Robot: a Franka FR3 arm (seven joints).
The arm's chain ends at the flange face. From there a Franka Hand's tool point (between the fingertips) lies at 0.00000 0.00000 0.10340 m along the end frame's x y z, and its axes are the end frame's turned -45 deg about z.
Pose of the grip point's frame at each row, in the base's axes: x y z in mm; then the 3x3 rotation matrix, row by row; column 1 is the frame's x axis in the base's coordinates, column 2 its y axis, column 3 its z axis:
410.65 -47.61 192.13; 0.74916 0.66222 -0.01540; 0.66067 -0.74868 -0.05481; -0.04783 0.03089 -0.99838
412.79 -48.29 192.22; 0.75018 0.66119 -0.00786; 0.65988 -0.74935 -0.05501; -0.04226 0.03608 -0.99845
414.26 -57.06 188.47; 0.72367 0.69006 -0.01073; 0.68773 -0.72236 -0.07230; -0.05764 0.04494 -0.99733
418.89 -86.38 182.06; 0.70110 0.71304 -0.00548; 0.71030 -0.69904 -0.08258; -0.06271 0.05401 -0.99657
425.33 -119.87 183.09; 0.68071 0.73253 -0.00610; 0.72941 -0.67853 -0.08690; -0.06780 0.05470 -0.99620
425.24 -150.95 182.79; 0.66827 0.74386 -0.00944; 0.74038 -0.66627 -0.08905; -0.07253 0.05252 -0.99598
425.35 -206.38 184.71; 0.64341 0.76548 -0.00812; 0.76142 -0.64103 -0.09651; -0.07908 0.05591 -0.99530
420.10 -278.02 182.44; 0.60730 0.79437 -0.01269; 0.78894 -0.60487 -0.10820; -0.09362 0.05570 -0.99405
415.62 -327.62 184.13; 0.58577 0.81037 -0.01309; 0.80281 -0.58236 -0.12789; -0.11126 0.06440 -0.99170
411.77 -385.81 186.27; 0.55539 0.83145 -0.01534; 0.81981 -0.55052 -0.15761; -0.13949 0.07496 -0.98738
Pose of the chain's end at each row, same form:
412.24 -41.94 295.36; 0.99800 -0.06148 -0.01540; -0.06223 -0.99656 -0.05481; -0.01198 0.05566 -0.99838
413.60 -42.60 295.46; 0.99799 -0.06293 -0.00786; -0.06326 -0.99648 -0.05501; -0.00437 0.05539 -0.99845
415.37 -49.58 291.59; 0.99966 -0.02377 -0.01073; -0.02449 -0.99708 -0.07230; -0.00898 0.07254 -0.99733
419.46 -77.84 285.11; 0.99995 0.00844 -0.00548; 0.00796 -0.99655 -0.08258; -0.00615 0.08253 -0.99657
425.96 -110.88 286.10; 0.99931 0.03664 -0.00610; 0.03598 -0.99556 -0.08690; -0.00926 0.08662 -0.99620
426.22 -141.74 285.77; 0.99853 0.05345 -0.00944; 0.05240 -0.99465 -0.08905; -0.01415 0.08842 -0.99598
426.19 -196.40 287.62; 0.99624 0.08632 -0.00812; 0.08513 -0.99168 -0.09651; -0.01638 0.09545 -0.99530
421.41 -266.83 285.22; 0.99113 0.13228 -0.01269; 0.13016 -0.98557 -0.10820; -0.02681 0.10559 -0.99405
416.97 -314.40 286.67; 0.98722 0.15882 -0.01309; 0.15588 -0.97946 -0.12789; -0.03314 0.12421 -0.99170
413.36 -369.51 288.37; 0.98064 0.19520 -0.01534; 0.19042 -0.96897 -0.15761; -0.04563 0.15164 -0.98738

